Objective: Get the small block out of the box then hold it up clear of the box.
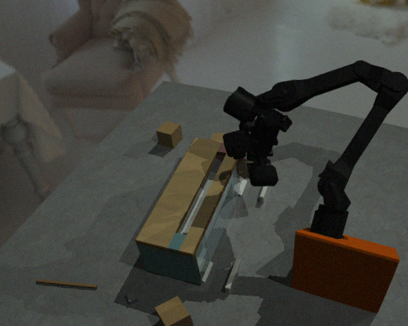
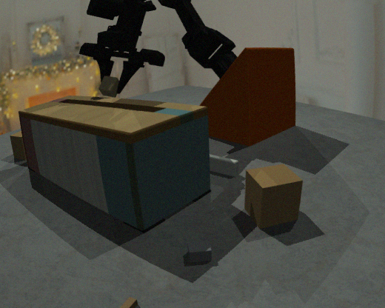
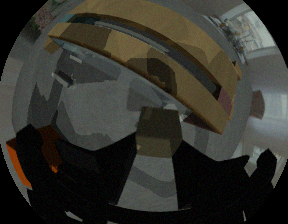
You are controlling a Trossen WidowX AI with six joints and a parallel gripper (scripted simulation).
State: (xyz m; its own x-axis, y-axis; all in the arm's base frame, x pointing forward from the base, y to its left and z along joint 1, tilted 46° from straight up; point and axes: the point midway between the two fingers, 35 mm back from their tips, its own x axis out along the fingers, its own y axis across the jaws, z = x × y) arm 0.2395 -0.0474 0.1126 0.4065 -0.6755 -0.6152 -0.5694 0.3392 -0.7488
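Right now the tan block is 10 mm to the left of my gripper tip and 10 mm above it. The rest, counted from my gripper tip: box: 100 mm to the left, 70 mm below, 60 mm ahead; thin wooden stick: 460 mm to the left, 290 mm ahead, 120 mm below; grey piece: 400 mm to the left, 120 mm below, 110 mm ahead.
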